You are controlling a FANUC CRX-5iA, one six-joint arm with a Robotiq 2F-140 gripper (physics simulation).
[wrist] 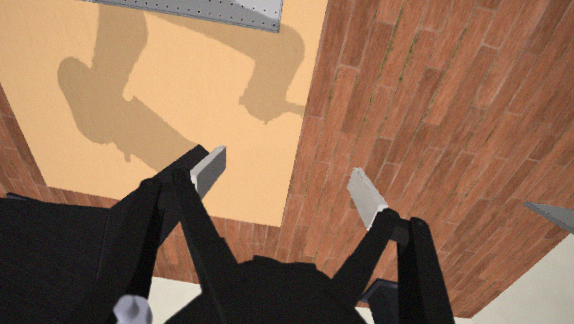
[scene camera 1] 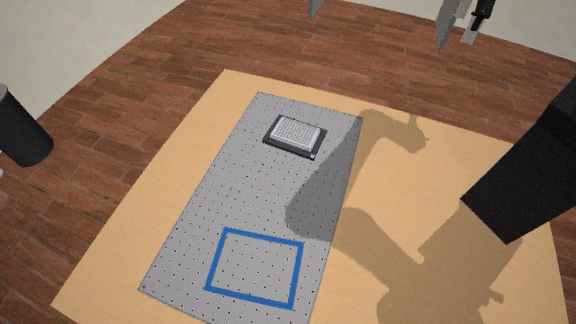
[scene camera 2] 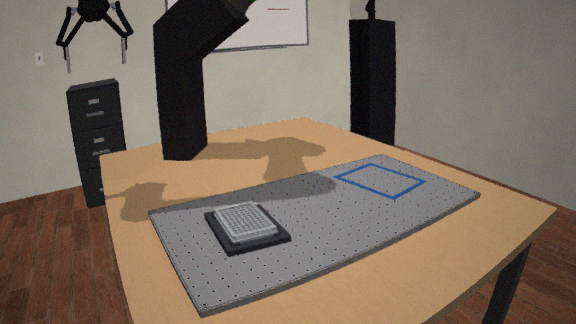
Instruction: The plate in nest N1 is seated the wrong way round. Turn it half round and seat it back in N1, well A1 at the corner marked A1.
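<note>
A pale, many-welled plate (scene camera 1: 296,133) (scene camera 2: 246,221) lies flat in a dark nest (scene camera 1: 318,145) (scene camera 2: 257,245) at one end of the grey perforated board. A small pale mark (scene camera 1: 313,156) shows at one nest corner; it is too small to read, and the plate's own A1 marking cannot be made out. My gripper (scene camera 2: 96,65) (wrist: 289,167) is open and empty, fingers wide apart. It hangs high and well away from the plate. In scene camera 1 one fingertip shows at the top right. The plate and nest do not show in the wrist view.
The grey board (scene camera 1: 240,175) (scene camera 2: 325,225) (wrist: 200,11) lies on the wooden table (scene camera 1: 415,175) (scene camera 2: 500,220) (wrist: 200,65). A blue outline (scene camera 1: 263,236) (scene camera 2: 354,170) marks its other end. The black arm column (scene camera 2: 180,100) stands on the table. A filing cabinet (scene camera 2: 95,120) stands behind it.
</note>
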